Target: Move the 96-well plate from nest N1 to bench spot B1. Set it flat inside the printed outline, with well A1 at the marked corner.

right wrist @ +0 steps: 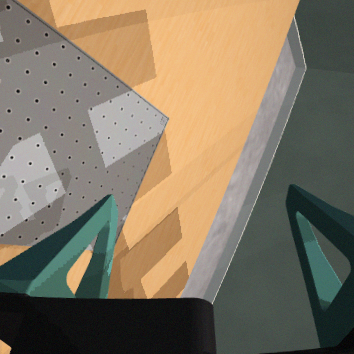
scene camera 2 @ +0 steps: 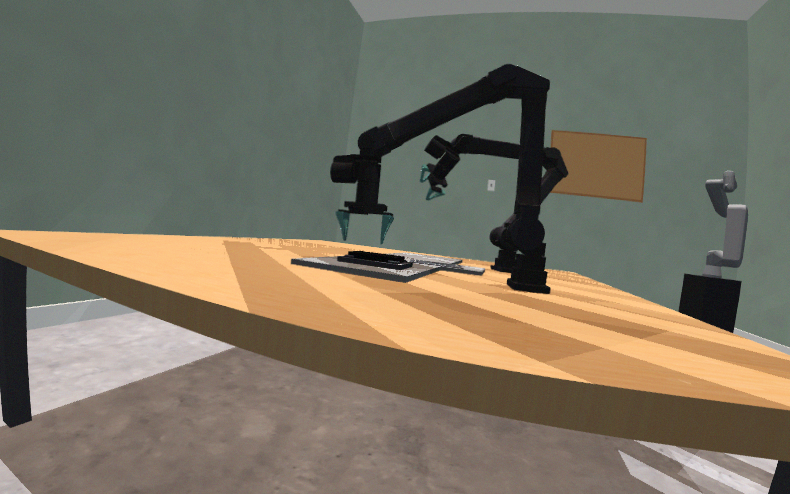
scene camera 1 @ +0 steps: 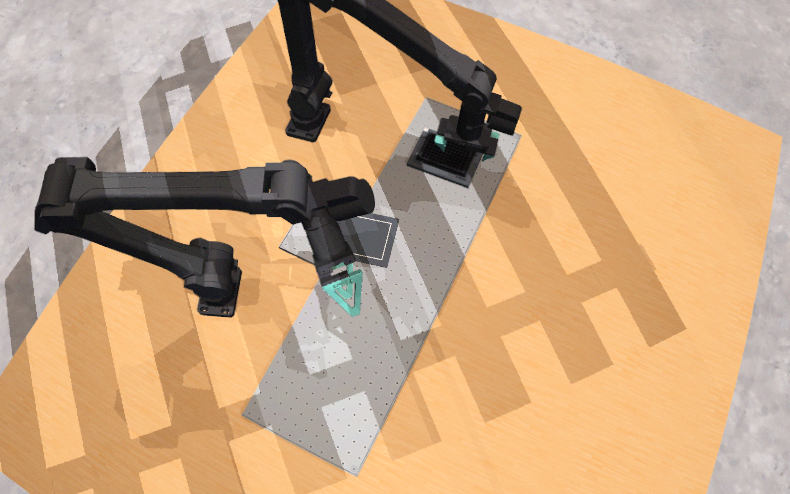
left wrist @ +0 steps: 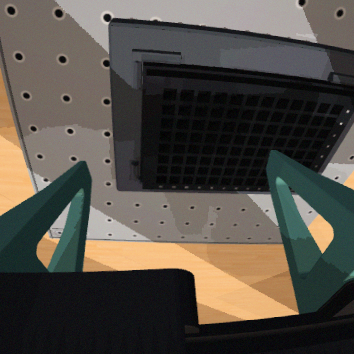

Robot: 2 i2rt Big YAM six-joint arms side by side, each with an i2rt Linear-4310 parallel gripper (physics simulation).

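Frame: origin at the left arm's base, x back, y right, z up, level; centimetres.
Where they show: left gripper, between the fingertips: (scene camera 2: pixel 362 242) (scene camera 1: pixel 463 154) (left wrist: pixel 178 163); right gripper, between the fingertips: (right wrist: pixel 200 197) (scene camera 2: pixel 423 190) (scene camera 1: pixel 352 306); left arm's base, origin of its link: (scene camera 2: pixel 526 288) (scene camera 1: pixel 308 121); right arm's base, origin of its link: (scene camera 2: pixel 505 271) (scene camera 1: pixel 220 291).
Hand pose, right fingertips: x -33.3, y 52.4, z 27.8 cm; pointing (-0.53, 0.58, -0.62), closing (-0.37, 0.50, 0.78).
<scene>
Things, the pixels of their top centre, and the offset from my right fingertips. "spot": a spot on its surface instead. Level surfaces: height alone.
- black 96-well plate, centre of its top: (left wrist: pixel 244 146) (scene camera 1: pixel 446 152) (scene camera 2: pixel 377 254) dz -23.9, dx -4.3, dy -51.5 cm
- dark pad, a spot on its surface: (scene camera 1: pixel 372 237) spot: dz -26.4, dx +5.9, dy -25.0 cm
- white outline, a spot on its surface: (scene camera 1: pixel 387 240) spot: dz -26.3, dx +2.3, dy -25.3 cm
- grey perforated board, height of its surface: dz -26.5 cm
- wooden table, height of its surface: dz -27.8 cm
The black 96-well plate (scene camera 1: pixel 445 156) (scene camera 2: pixel 372 255) (left wrist: pixel 215 135) lies flat in the dark nest (scene camera 1: pixel 414 161) (left wrist: pixel 126 100). My left gripper (scene camera 1: pixel 464 150) (scene camera 2: pixel 364 240) (left wrist: pixel 178 163) is open above it, fingers pointing down; in the left wrist view it is turned relative to the plate, one fingertip over the wells and one left of the nest. The A1 label is not readable. Bench spot B1 is a dark pad (scene camera 1: pixel 372 237) with a white outline (scene camera 1: pixel 387 240), partly covered by the right arm; its marked corner is not discernible. My right gripper (scene camera 2: pixel 424 189) (right wrist: pixel 200 197) is open, empty and raised.
A grey perforated board (scene camera 1: pixel 349 401) (left wrist: pixel 65 80) (right wrist: pixel 30 110) lies under the nest on the wooden table (scene camera 1: pixel 669 203) (scene camera 2: pixel 466 332). The right arm (scene camera 1: pixel 174 189) reaches across the middle of scene camera 1, beside and over the B1 pad.
</scene>
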